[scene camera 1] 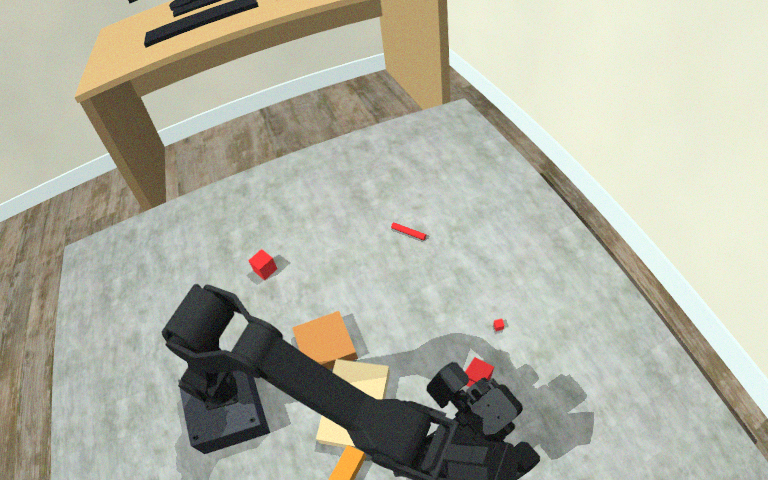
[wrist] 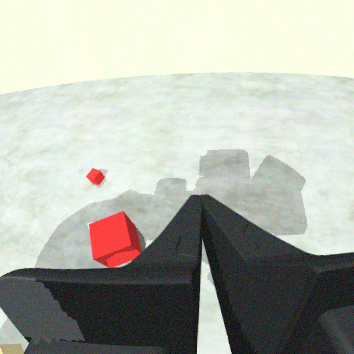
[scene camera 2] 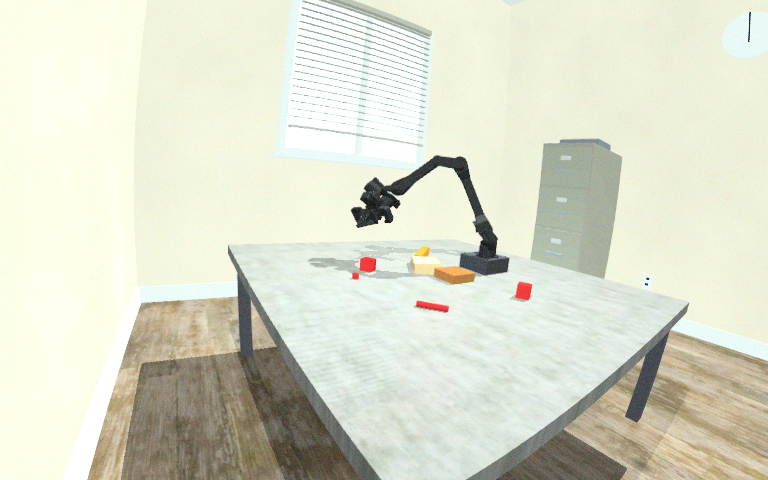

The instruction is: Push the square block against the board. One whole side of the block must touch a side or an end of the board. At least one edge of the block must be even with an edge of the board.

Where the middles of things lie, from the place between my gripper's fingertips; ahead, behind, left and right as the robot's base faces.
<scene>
Right now the pale board (scene camera 1: pixel 372 379) is 23 cm behind my hand, 13 cm to the left of it and 12 cm below it.
</scene>
